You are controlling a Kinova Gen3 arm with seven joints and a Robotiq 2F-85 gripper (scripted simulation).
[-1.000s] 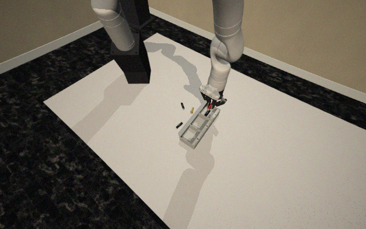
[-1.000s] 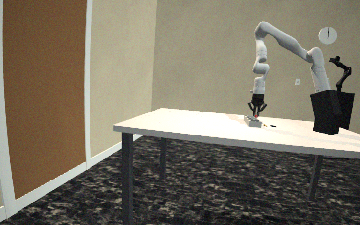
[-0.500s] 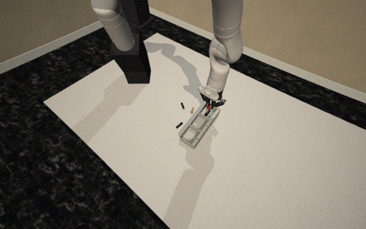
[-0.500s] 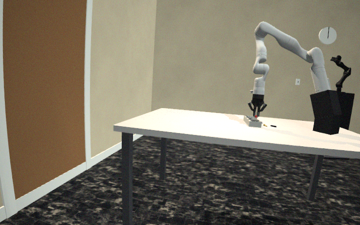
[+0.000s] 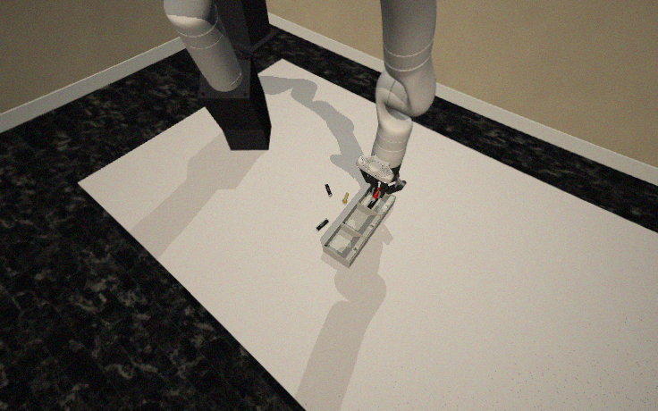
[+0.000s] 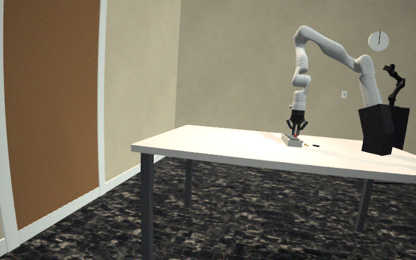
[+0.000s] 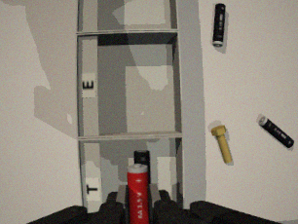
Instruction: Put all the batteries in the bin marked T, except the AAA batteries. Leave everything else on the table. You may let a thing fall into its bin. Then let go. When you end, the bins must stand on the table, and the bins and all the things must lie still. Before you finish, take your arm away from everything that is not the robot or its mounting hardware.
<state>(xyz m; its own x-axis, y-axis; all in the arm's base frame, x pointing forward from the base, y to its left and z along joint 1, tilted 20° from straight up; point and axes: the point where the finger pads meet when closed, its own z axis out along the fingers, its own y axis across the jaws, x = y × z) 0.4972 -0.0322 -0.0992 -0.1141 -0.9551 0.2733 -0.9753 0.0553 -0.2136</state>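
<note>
Now: hand 80 mm to the left of the tray and 60 mm above it. Also, from my hand: yellow piece (80 mm behind, 20 mm to the right, 70 mm below); black battery (100 mm behind, 140 mm to the right, 70 mm below); red battery (20 mm below).
</note>
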